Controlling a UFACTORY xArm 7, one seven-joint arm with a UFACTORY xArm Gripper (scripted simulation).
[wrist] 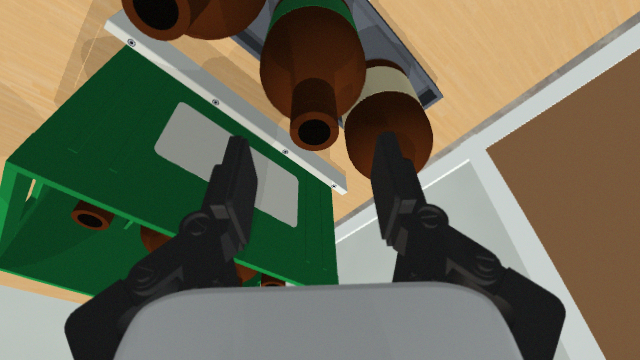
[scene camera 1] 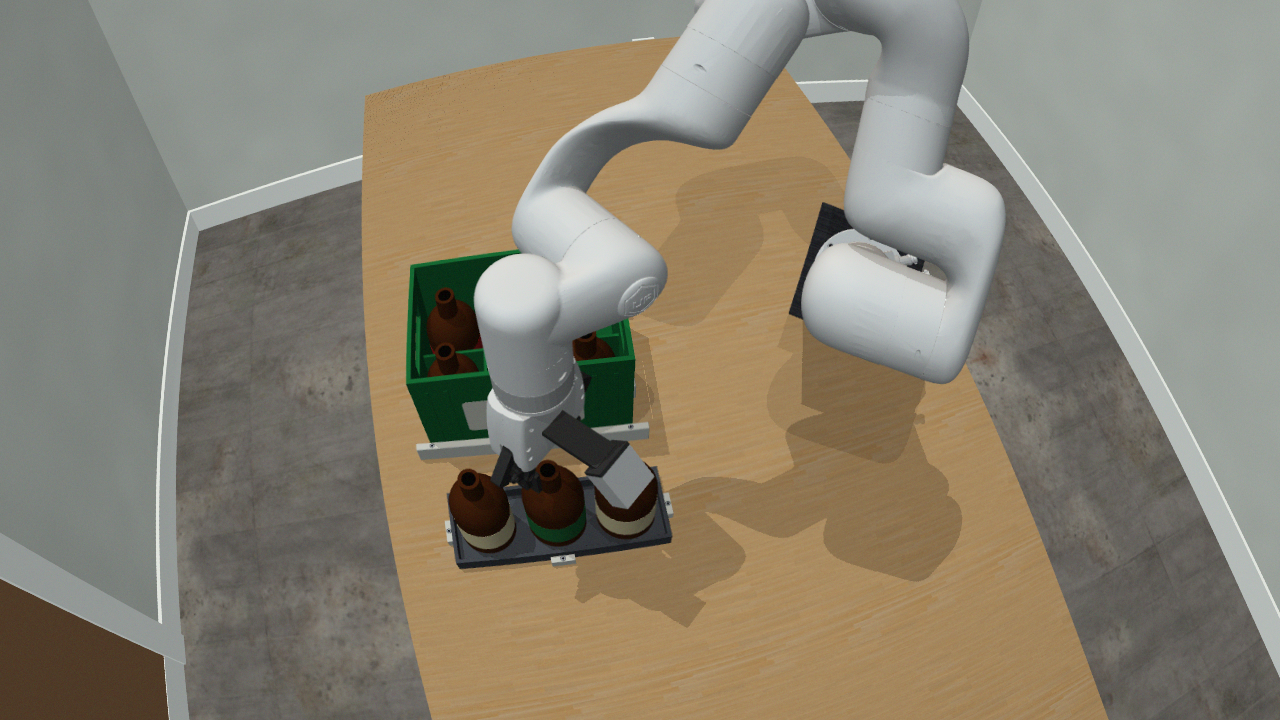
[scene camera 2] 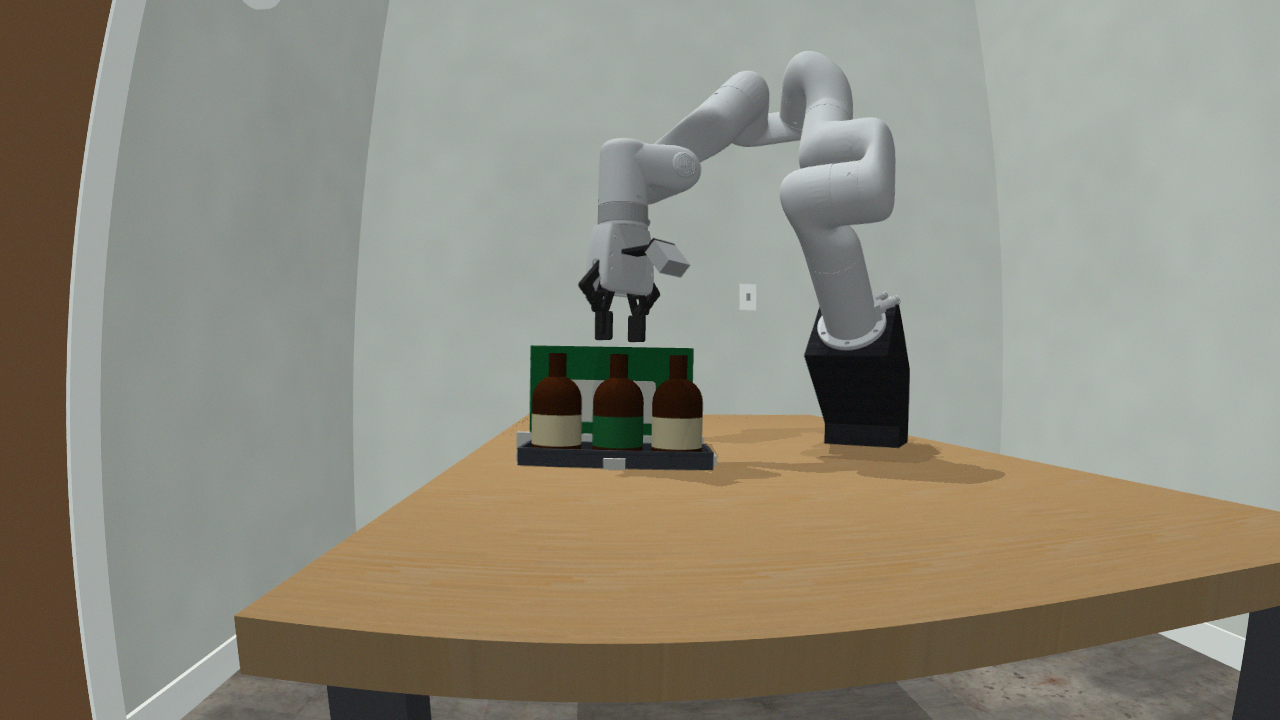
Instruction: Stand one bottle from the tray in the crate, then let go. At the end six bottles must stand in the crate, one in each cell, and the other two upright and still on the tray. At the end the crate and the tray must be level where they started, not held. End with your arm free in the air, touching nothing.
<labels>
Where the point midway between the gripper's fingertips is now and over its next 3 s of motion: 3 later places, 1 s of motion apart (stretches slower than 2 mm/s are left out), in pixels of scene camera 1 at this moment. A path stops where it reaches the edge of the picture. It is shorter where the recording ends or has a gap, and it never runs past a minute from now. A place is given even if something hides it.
My gripper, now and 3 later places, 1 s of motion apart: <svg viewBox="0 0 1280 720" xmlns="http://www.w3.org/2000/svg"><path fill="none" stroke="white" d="M547 462L546 466L548 477L550 480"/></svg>
</labels>
